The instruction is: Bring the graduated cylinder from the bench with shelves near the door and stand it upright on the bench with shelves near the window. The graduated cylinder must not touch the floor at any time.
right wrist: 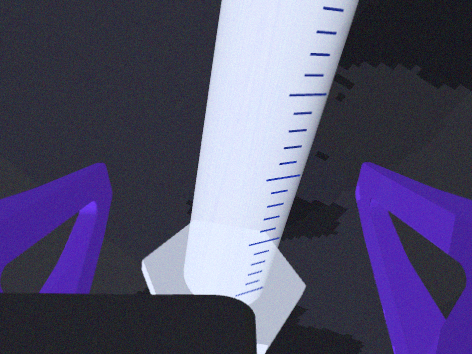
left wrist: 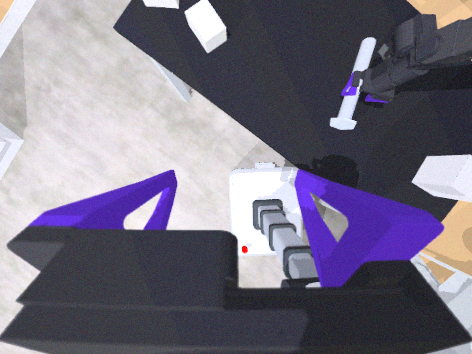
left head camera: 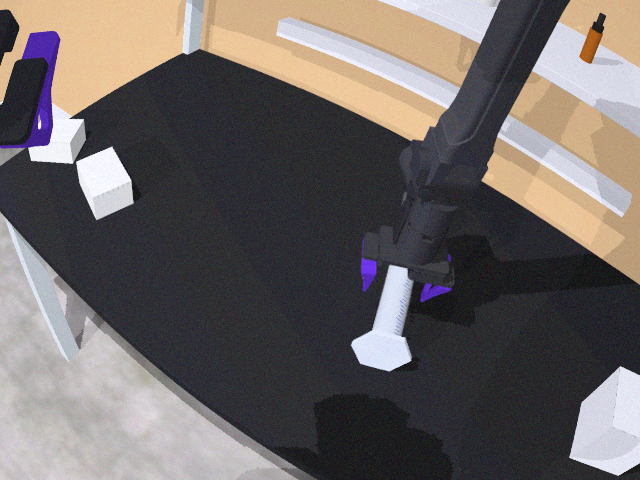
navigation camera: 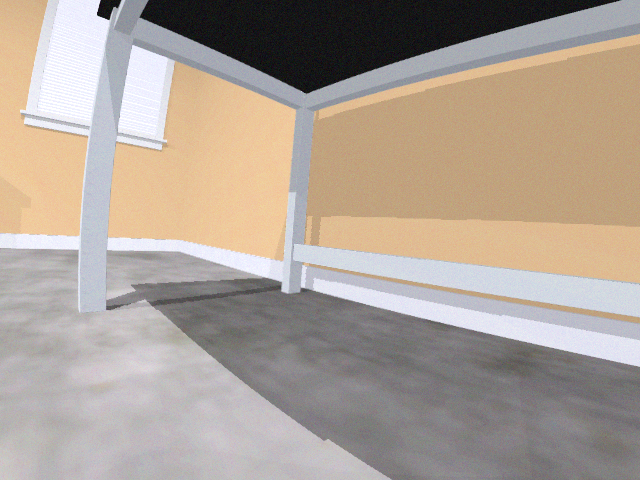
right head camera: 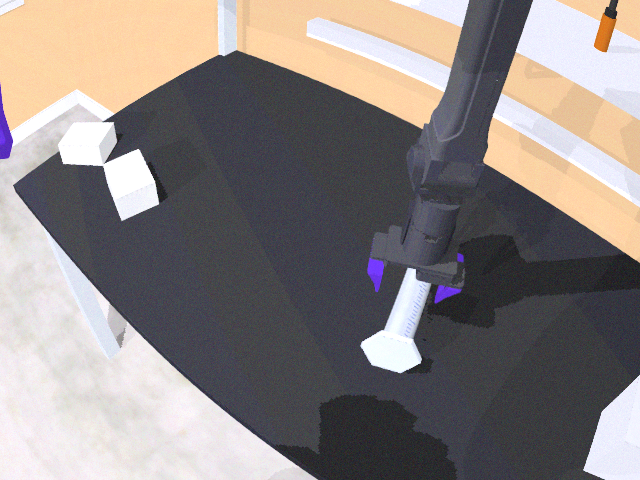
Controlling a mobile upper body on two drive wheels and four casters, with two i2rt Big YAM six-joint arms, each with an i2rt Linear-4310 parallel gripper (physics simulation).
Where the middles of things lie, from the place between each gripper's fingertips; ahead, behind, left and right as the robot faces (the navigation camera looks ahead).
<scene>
Right now my left hand is 28 cm short of the graduated cylinder (left head camera: 384,348), 46 cm to the left of it and 48 cm above it.
I see my right gripper 5 cm short of the graduated cylinder, 4 cm to the left of it and 3 cm above it.
</scene>
